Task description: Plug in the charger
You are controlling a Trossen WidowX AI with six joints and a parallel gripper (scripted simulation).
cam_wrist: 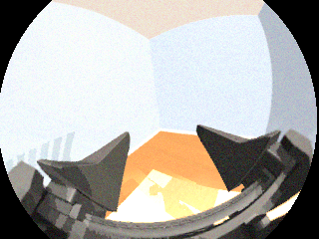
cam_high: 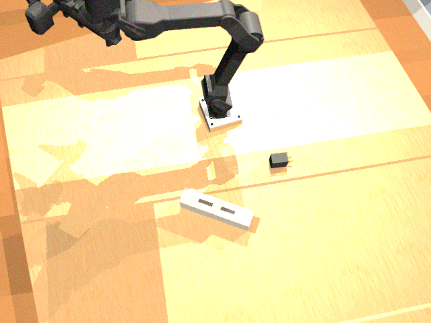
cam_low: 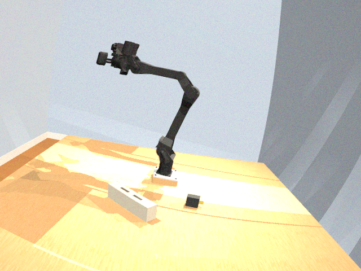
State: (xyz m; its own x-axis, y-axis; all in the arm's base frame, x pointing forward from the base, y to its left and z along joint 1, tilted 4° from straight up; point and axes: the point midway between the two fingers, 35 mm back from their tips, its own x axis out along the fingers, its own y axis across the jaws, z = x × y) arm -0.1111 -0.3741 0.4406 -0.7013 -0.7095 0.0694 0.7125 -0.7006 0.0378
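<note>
Now: gripper tip 310 mm short of the two-prong charger, 530 mm to the right of it and 480 mm above it.
</note>
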